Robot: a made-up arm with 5 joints. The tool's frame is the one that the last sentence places.
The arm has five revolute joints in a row. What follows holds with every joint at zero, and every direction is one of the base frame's. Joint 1 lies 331.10 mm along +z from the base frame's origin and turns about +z. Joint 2 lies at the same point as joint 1 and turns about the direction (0, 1, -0.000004). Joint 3 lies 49.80 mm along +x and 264.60 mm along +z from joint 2 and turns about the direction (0, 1, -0.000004). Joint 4 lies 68.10 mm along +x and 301.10 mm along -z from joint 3 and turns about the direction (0, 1, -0.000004). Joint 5 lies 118.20 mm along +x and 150.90 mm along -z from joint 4 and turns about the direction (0, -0.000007, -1). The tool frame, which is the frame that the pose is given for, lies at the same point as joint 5; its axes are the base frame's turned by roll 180.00, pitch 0.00 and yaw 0.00 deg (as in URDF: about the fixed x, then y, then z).
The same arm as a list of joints. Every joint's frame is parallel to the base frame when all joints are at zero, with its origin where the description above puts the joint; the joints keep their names.
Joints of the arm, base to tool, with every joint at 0 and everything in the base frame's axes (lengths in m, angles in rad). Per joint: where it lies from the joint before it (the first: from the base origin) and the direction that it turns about. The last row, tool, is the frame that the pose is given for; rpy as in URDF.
joint 1: axis +z origin 0 0 0.3311
joint 2: axis +y origin 0 0 0
joint 3: axis +y origin 0.0498 0 0.2646
joint 4: axis +y origin 0.0681 0 -0.3011
joint 5: axis -z origin 0.1182 0 -0.1509
tool: origin 0 0 0 rpy 3.1416 0 0

